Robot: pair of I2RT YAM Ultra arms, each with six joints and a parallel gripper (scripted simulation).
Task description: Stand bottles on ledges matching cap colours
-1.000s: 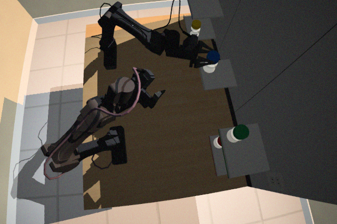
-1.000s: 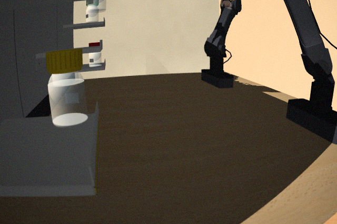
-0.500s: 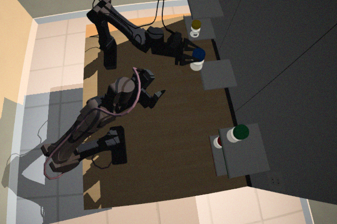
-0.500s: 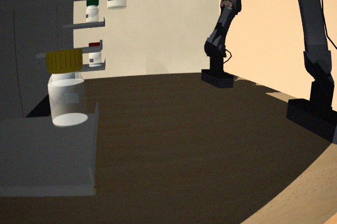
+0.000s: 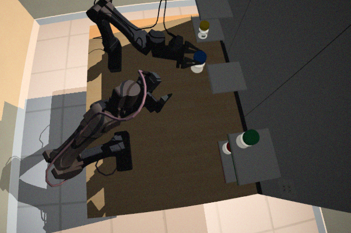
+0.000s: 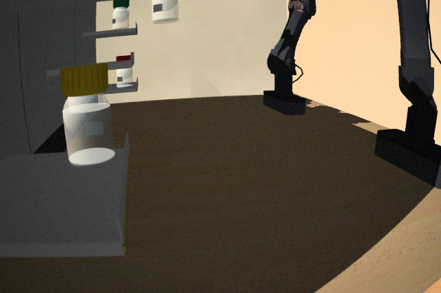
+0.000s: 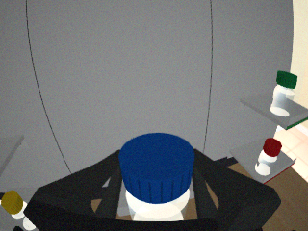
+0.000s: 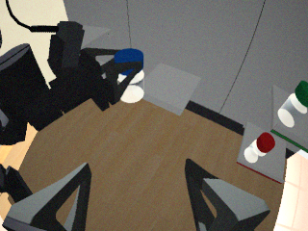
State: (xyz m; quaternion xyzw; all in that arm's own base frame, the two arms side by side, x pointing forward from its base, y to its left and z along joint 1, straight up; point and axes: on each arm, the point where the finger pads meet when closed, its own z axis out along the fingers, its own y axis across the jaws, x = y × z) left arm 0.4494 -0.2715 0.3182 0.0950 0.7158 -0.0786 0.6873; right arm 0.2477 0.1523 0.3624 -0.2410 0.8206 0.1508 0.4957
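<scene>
Now: the blue strip 80 mm ahead of my left hand, 380 mm to the left of it and 80 mm below it. Round my left hand: blue-capped bottle (50 mm below); then green-capped bottle (110 mm ahead, 360 mm to the right, 30 mm below); then yellow-capped bottle (120 mm ahead, 310 mm to the left, 220 mm below).
</scene>
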